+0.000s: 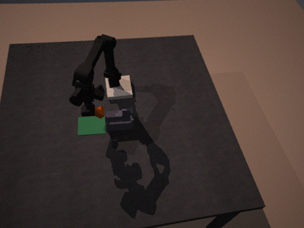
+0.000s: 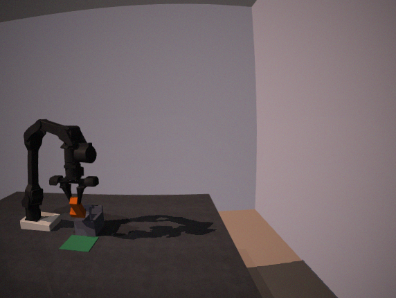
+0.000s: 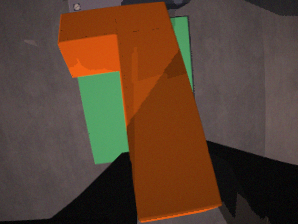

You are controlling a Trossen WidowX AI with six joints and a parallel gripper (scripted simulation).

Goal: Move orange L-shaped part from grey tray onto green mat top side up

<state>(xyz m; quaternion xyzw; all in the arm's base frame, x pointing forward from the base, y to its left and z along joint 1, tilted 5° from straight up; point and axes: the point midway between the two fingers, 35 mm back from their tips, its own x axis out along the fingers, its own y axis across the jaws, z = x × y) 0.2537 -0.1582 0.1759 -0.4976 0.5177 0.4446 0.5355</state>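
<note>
The green mat is 17 cm below my gripper tip. From my gripper tip the other things lie so: orange L-shaped part 1 cm behind, 3 cm to the left, 3 cm below.
</note>
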